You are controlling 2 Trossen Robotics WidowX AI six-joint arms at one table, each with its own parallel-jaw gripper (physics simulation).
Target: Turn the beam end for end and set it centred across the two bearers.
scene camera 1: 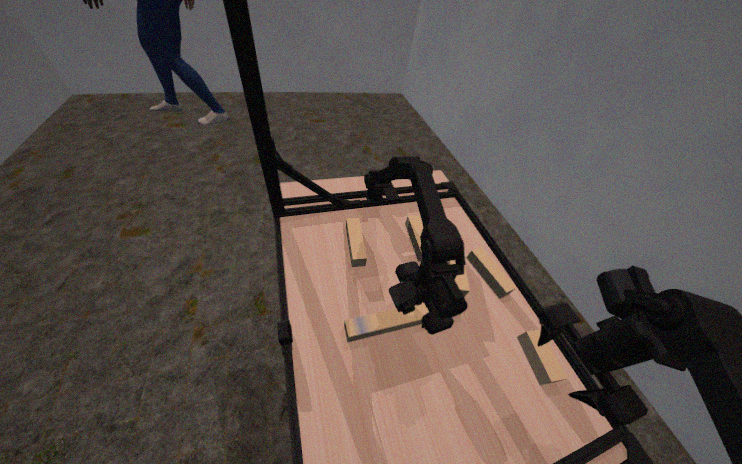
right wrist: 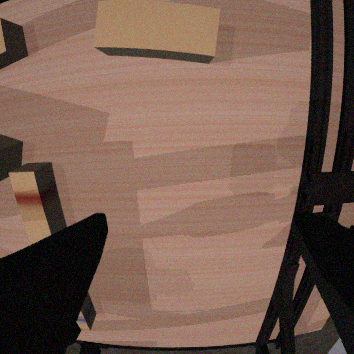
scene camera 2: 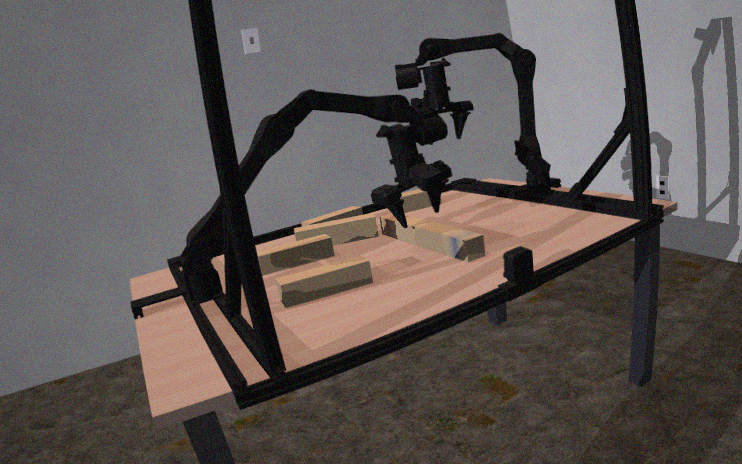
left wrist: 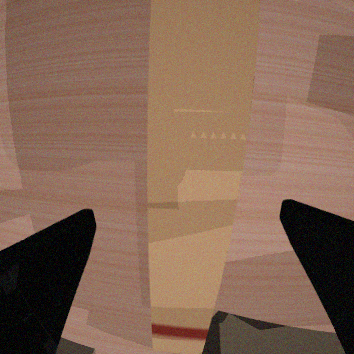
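Seen in the pictures: left gripper, fingertip midpoint: (scene camera 1: 414,311) (scene camera 2: 421,220) (left wrist: 188,214); right gripper, fingertip midpoint: (scene camera 1: 554,368) (right wrist: 201,222) (scene camera 2: 445,141); left arm's base, origin of the base link: (scene camera 1: 373,196) (scene camera 2: 204,296); right arm's base, origin of the base link: (scene camera 2: 539,192).
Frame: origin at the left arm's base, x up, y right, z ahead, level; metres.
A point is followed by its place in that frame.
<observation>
The long tan beam (scene camera 1: 383,323) {x 0.025, y 0.127, z 0.498 m} (scene camera 2: 435,236) {x 0.015, y 0.117, z 0.467 m} (left wrist: 195,150) {x 0.025, y 0.064, z 0.489 m} (right wrist: 32,220) {x 0.025, y -0.045, z 0.488 m} lies flat on the table, a blue band near one end and a red band near the other. Two shorter, roughly parallel blocks, one (scene camera 1: 355,240) {x 0.025, y 0.132, z 0.221 m} (scene camera 2: 328,281) {x 0.008, y 0.149, z 0.207 m} and another (scene camera 1: 414,238) {x 0.014, y -0.072, z 0.242 m} (scene camera 2: 298,255) {x 0.004, y -0.073, z 0.233 m}, lie apart from it; they look like the bearers, though similar blocks lie about. My left gripper (scene camera 2: 420,217) {x 0.033, y 0.036, z 0.490 m} (left wrist: 188,214) {x 0.033, y 0.036, z 0.490 m} is open and empty above the beam, its fingers either side of it in the left wrist view. My right gripper (scene camera 1: 555,368) {x 0.170, y -0.136, z 0.711 m} (right wrist: 201,222) {x 0.170, y -0.136, z 0.711 m} is open and empty, high over the table's right side in scene camera 1.
Another block (scene camera 1: 462,282) {x 0.031, y -0.144, z 0.440 m} (scene camera 2: 339,230) {x 0.015, y -0.140, z 0.368 m} lies near the beam's red end, partly hidden in scene camera 1. An angled block (scene camera 1: 492,273) {x 0.025, y -0.265, z 0.431 m} (scene camera 2: 332,215) {x 0.025, y -0.267, z 0.410 m} lies beyond it. A separate block (scene camera 1: 541,358) {x 0.028, y -0.246, z 0.687 m} (scene camera 2: 416,201) {x 0.005, y -0.245, z 0.662 m} (right wrist: 157,30) {x 0.028, y -0.261, z 0.684 m} lies near the black rail. A black post (scene camera 1: 248,82) {x 0.423, y 0.366, z 0.037 m} rises from the frame.
</observation>
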